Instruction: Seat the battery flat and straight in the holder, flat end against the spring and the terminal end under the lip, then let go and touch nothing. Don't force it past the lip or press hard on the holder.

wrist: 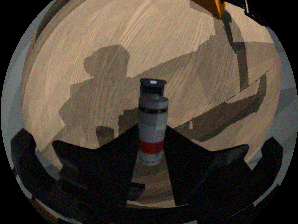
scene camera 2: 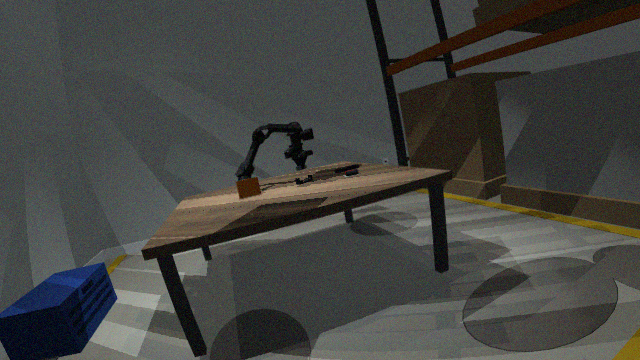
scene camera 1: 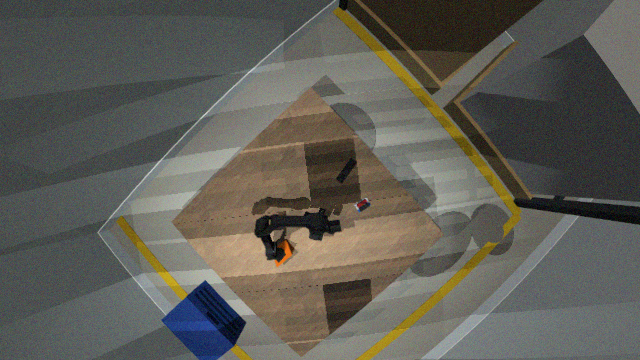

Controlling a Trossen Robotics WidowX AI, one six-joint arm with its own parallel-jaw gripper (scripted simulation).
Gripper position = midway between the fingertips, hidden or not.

The gripper [wrist: 151,128] carries a battery [wrist: 153,113].
